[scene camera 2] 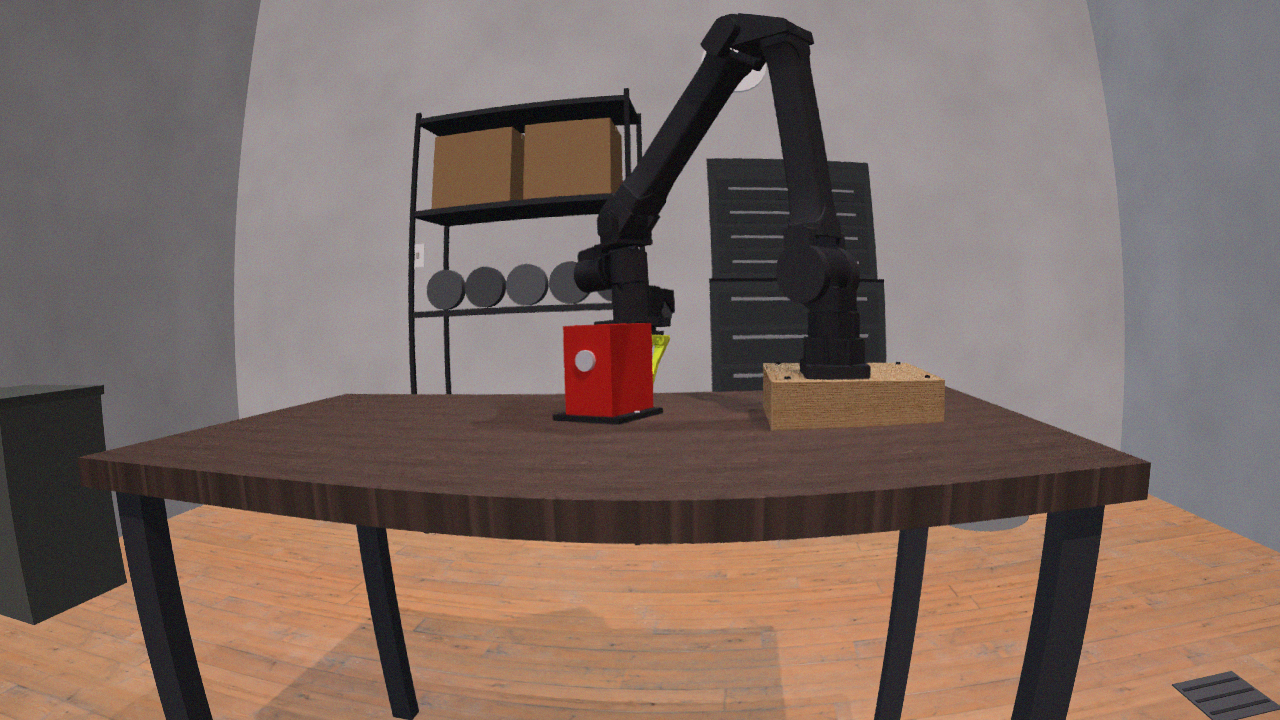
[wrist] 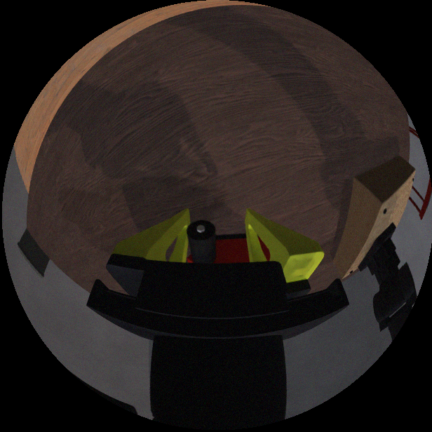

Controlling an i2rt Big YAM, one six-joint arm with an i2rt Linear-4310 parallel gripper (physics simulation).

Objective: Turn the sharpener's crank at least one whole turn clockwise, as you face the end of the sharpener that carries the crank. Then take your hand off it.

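Where they show: arm's base, origin of the base link: (scene camera 2: 834,374).
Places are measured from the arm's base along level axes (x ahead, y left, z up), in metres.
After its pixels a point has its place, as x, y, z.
Note:
The red sharpener (scene camera 2: 608,371) {0.298, -0.027, 0.008} (wrist: 232,250) stands upright on its thin black base on the table. A round white disc shows on its face toward scene camera 2. The crank's black knob (wrist: 201,245), with a pale screw at its tip, stands between my fingers in the wrist view, nearer the left finger. The crank arm is hidden. My gripper (wrist: 217,214) is part open, with its yellow-green fingers on either side of the knob and not clamped on it. In scene camera 2 it is behind the sharpener, and part of a yellow finger shows beside the red body.
The dark wooden table (scene camera 2: 358,465) {0.510, 0.332, -0.060} (wrist: 240,115) carries the wooden block (scene camera 2: 854,402) {-0.018, 0.073, -0.029} (wrist: 367,215) under my arm's base, to the right of the sharpener. A shelf rack (scene camera 2: 414,268) and a drawer cabinet (scene camera 2: 751,304) stand behind the table. A dark cabinet (scene camera 2: 53,501) stands at the left.

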